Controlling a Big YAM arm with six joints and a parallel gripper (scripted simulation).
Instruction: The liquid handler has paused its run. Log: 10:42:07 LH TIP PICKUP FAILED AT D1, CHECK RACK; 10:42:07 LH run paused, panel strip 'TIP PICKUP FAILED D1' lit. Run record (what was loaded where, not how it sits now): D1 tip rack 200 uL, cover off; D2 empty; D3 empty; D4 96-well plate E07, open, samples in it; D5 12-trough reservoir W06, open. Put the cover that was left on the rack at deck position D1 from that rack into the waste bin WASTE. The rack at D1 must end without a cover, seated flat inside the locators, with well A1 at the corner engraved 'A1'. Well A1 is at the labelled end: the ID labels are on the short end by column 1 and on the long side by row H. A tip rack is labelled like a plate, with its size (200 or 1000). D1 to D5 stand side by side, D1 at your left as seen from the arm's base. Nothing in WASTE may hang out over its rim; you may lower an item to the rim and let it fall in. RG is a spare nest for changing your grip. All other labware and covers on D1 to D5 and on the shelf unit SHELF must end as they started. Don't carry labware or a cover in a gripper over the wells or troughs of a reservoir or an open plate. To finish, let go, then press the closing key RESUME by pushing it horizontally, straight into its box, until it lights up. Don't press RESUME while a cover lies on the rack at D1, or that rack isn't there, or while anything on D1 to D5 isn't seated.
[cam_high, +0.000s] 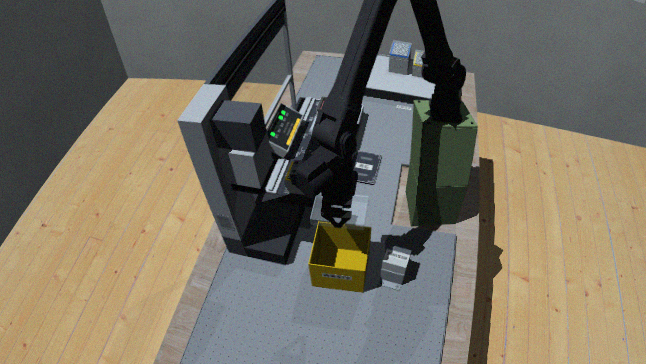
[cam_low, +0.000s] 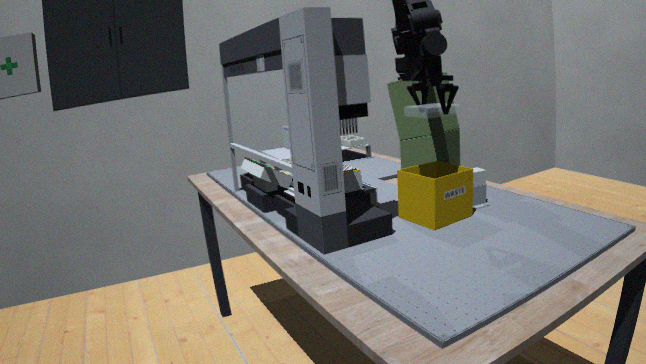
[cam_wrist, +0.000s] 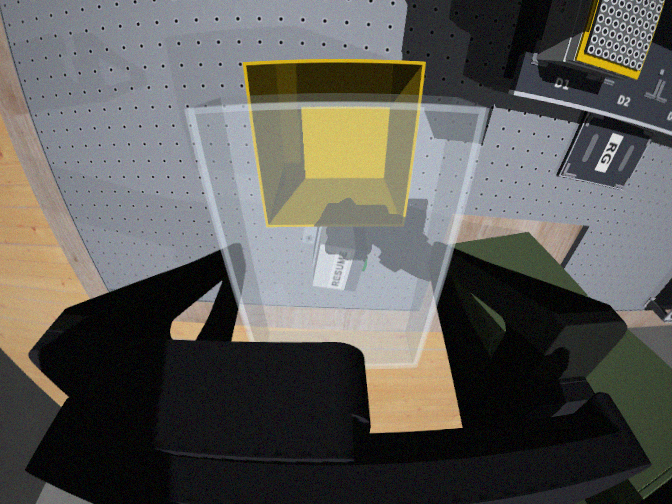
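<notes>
Right now my hand is 250 mm above the yellow waste bin. Also, from my hand: clear cover 10 mm above; then grey resume box 230 mm below, 160 mm behind, 10 mm to the right; then head 240 mm ahead, 90 mm above, 80 mm to the right.
</notes>
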